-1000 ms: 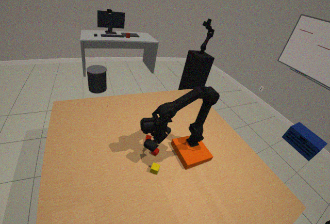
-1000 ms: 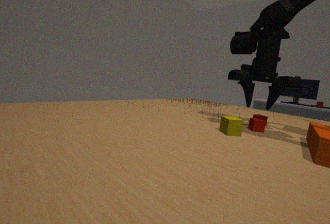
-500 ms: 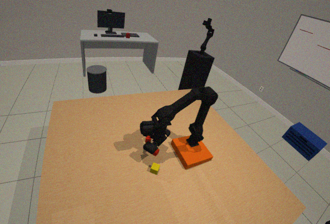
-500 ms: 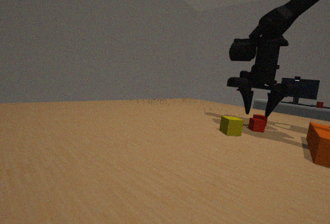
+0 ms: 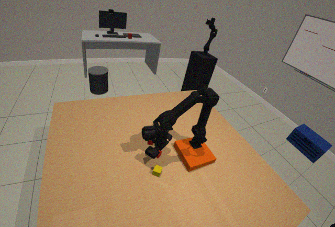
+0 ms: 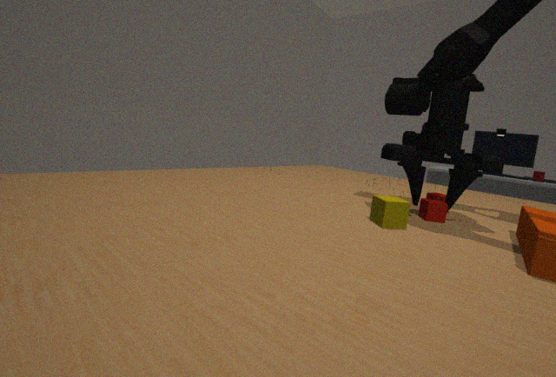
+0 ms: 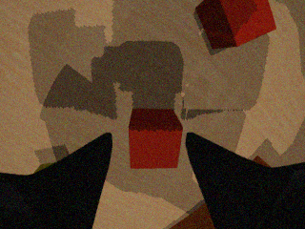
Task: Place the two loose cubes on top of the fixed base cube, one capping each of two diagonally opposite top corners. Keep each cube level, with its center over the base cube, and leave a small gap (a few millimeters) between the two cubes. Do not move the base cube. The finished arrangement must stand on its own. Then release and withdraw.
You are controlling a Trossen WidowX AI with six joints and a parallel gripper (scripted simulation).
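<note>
Now: gripper tip 100 mm to the right of the yellow base cube and 40 mm short of it. Round my gripper tip: red cube: 100 mm to the right.
</note>
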